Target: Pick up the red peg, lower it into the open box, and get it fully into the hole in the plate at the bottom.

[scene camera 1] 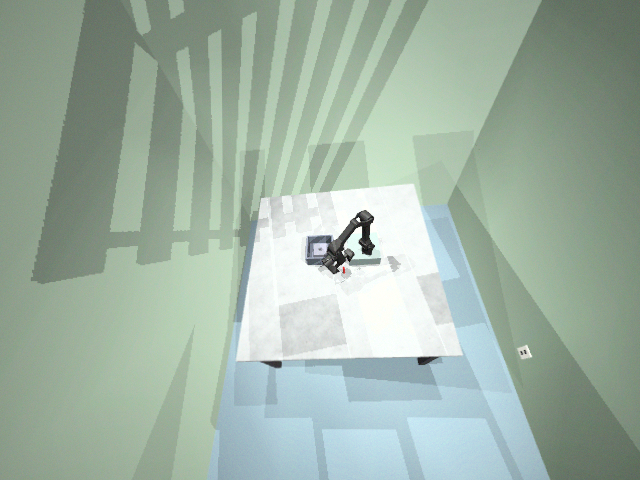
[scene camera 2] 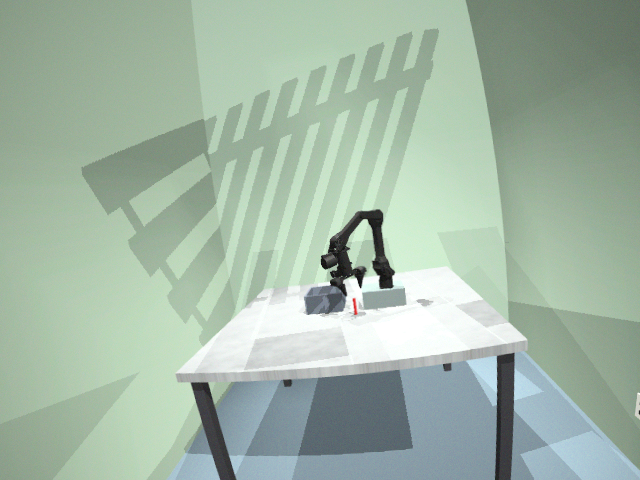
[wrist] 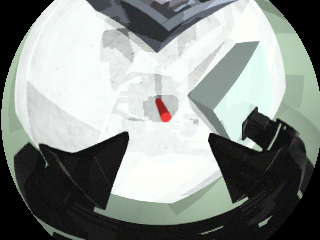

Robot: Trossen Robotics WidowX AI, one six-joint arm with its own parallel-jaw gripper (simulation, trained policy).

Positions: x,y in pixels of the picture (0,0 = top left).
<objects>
A grey box (scene camera 2: 324,299): 182 cm from the lens.
</objects>
